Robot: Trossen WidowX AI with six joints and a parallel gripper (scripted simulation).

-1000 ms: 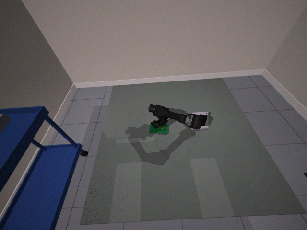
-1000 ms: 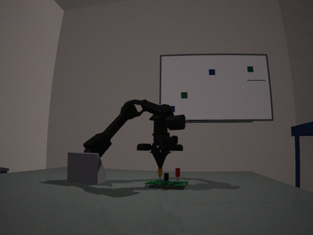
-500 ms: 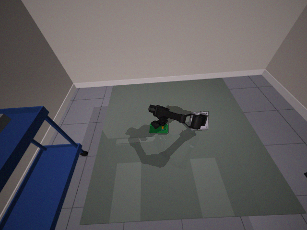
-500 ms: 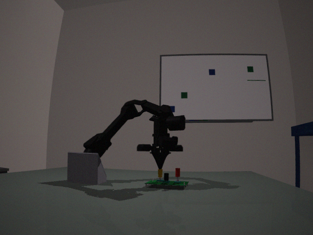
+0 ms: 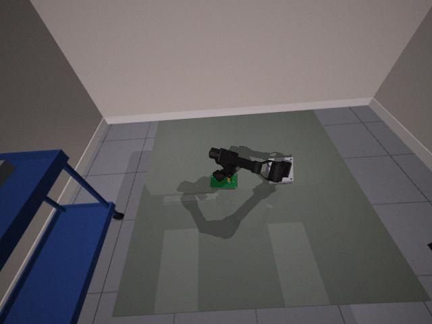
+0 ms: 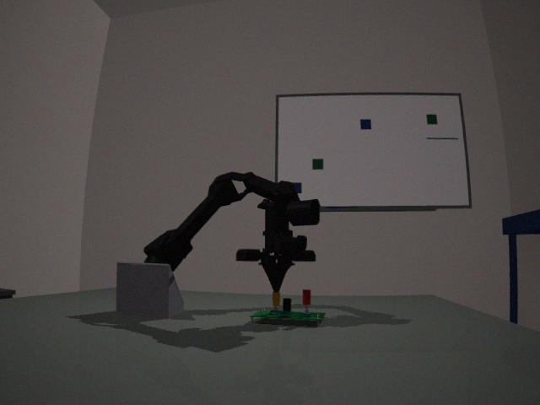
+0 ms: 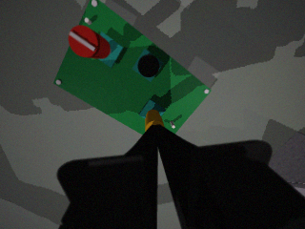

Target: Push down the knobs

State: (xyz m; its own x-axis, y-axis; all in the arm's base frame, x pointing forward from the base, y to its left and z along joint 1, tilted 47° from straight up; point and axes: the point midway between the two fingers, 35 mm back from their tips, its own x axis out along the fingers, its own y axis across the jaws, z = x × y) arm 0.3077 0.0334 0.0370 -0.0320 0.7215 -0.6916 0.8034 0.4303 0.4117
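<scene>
Now: the yellow knob 20 mm below my gripper tip. From my gripper tip the other things lie so: red knob: 80 mm ahead, 30 mm to the right.
</scene>
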